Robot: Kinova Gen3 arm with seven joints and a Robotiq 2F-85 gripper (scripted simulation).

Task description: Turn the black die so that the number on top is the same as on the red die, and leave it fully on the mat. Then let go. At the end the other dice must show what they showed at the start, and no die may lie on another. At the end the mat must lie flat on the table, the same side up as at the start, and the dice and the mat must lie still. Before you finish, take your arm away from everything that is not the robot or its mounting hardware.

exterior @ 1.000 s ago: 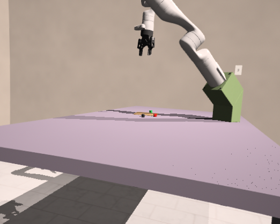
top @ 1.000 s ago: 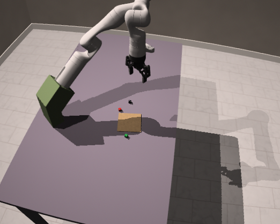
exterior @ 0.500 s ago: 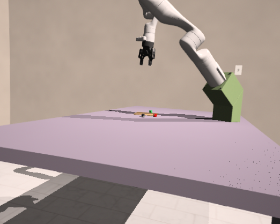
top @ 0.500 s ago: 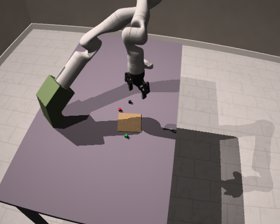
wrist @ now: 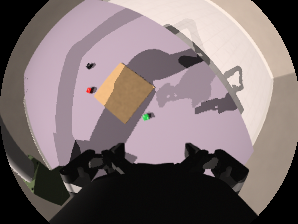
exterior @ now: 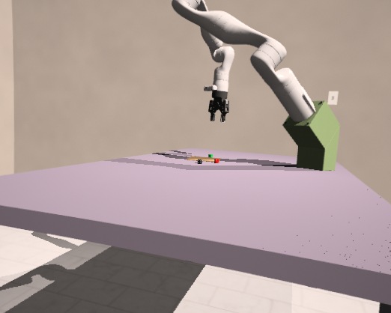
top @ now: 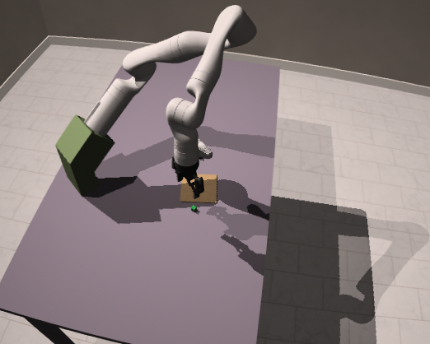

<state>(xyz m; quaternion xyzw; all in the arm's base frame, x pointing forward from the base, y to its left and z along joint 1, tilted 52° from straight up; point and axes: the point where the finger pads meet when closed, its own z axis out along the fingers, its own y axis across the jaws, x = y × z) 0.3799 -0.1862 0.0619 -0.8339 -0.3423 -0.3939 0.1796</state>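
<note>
Right now my hand is 110 mm past the red die, 210 mm to the right of it and 170 mm above it. From my hand the other things lie so: black die 80 mm behind, 300 mm to the left, 170 mm below; tan mat 20 mm behind, 140 mm to the left, 180 mm below; green die 40 mm to the left, 170 mm below.
</note>
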